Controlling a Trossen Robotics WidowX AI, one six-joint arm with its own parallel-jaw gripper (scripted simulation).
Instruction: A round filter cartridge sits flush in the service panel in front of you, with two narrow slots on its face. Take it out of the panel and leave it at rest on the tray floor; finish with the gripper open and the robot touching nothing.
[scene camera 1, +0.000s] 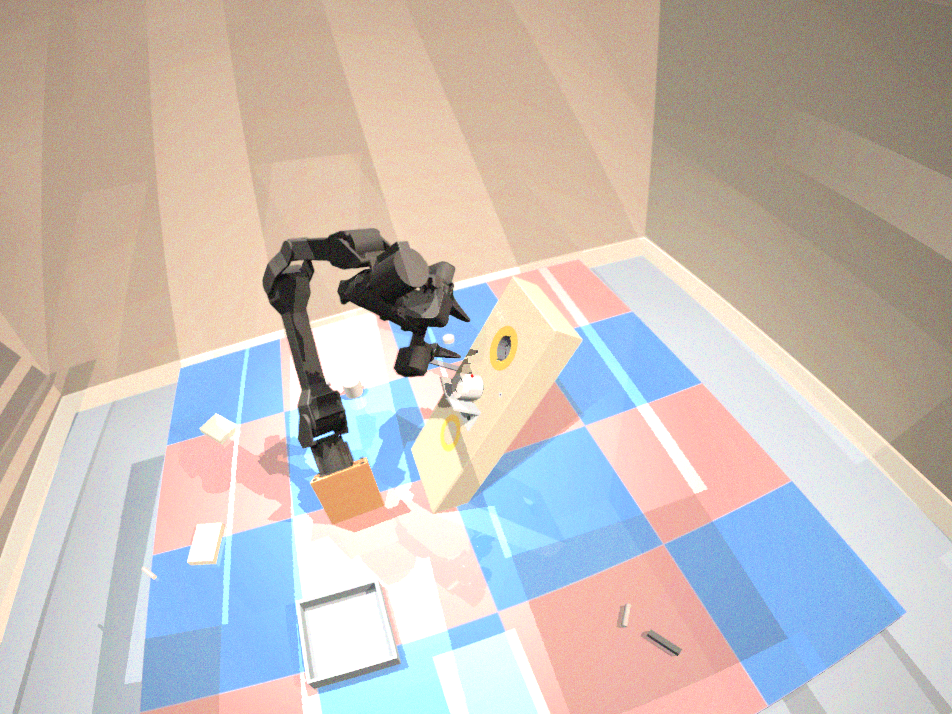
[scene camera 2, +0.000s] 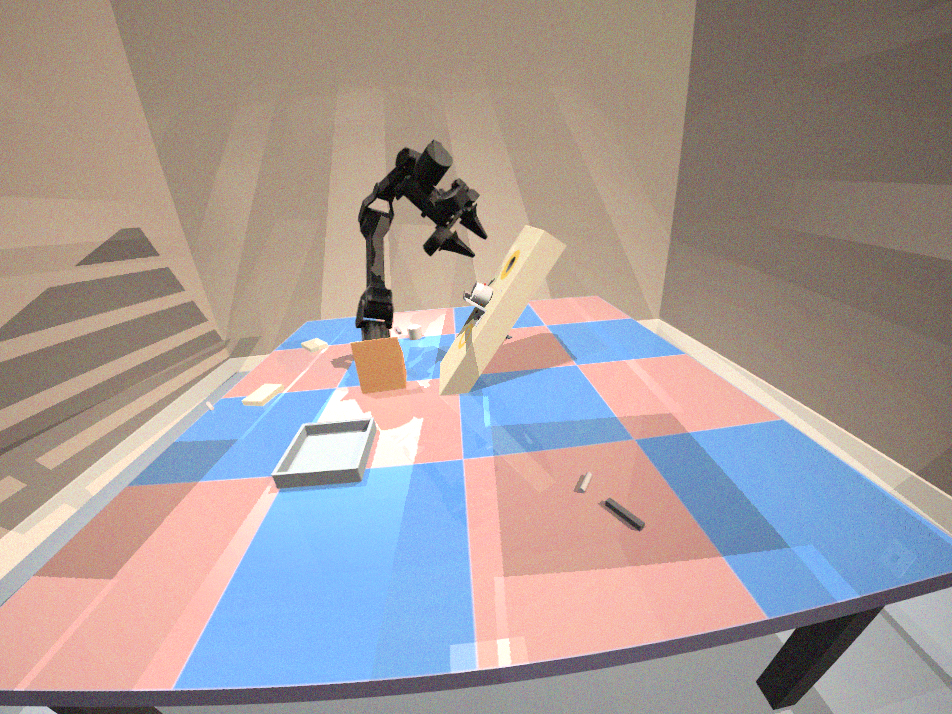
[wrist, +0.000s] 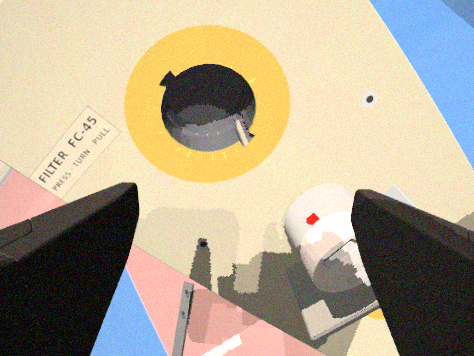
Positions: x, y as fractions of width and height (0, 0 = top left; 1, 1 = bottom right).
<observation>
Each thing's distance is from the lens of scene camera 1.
white round filter cartridge (scene camera 1: 0.49, 0.54): 0.91 m
beige service panel (scene camera 1: 0.55, 0.48): 0.86 m
grey tray (scene camera 1: 0.36, 0.89): 0.95 m
</observation>
